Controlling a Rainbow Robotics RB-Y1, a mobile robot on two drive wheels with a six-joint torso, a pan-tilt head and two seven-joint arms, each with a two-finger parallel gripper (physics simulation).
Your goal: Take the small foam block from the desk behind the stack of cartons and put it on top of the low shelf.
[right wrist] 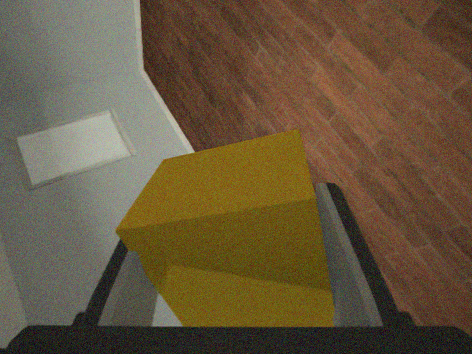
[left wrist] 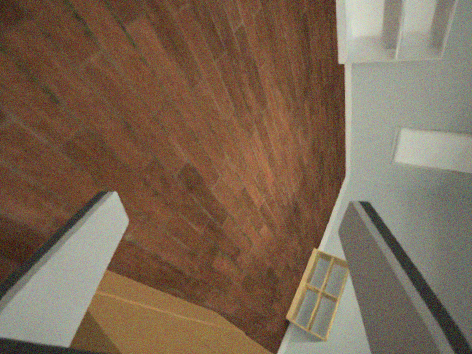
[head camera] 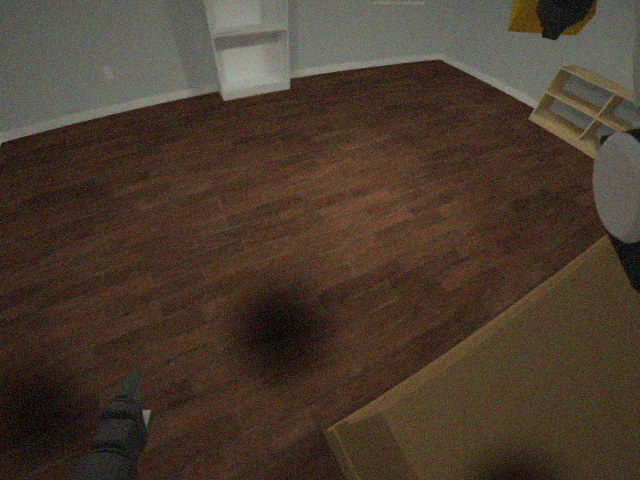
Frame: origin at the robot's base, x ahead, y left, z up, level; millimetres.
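Seen in the pictures: left gripper, between the fingertips: point(left wrist: 229, 211) point(head camera: 141, 392); right gripper, between the fingertips: point(right wrist: 240, 199) point(head camera: 562, 10).
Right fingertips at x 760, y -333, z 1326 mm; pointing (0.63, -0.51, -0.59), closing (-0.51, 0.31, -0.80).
Note:
A point is followed by its place in that frame.
The small foam block, a yellow block point(head camera: 521, 16) {x 740, y -266, z 1314 mm} point(right wrist: 240, 180) {x 729, y -347, z 1339 mm}, is between the fingers of my right gripper point(head camera: 563, 12) {x 760, y -333, z 1326 mm} point(right wrist: 240, 199) {x 760, y -333, z 1326 mm}, which is shut on it. In the head view it is held up at the top right, against the wall. My left gripper point(head camera: 140, 395) {x 360, y 317, z 796 mm} point(left wrist: 229, 211) {x 360, y 317, z 796 mm} is open and empty, at the lower left of the head view. The low shelf, a light wooden unit with open compartments point(head camera: 594, 78) {x 3152, y -2797, z 611 mm} point(left wrist: 301, 283) {x 2816, y -2836, z 26 mm}, stands by the wall at the right of the head view, partly hidden by my right arm. The desk does not show.
A large brown carton point(head camera: 516, 372) {x 359, y -225, z 1080 mm} point(left wrist: 175, 320) {x 533, y -445, z 321 mm} fills the lower right of the head view, near my right arm. A taller white shelf unit point(head camera: 255, 90) {x 3453, y 741, z 52 mm} point(left wrist: 342, 35) {x 3492, y 671, z 59 mm} stands against the far wall. A pale rectangular panel point(left wrist: 432, 150) {x 4735, y -955, z 1319 mm} point(right wrist: 75, 147) {x 4724, y -940, z 1428 mm} is on the wall.

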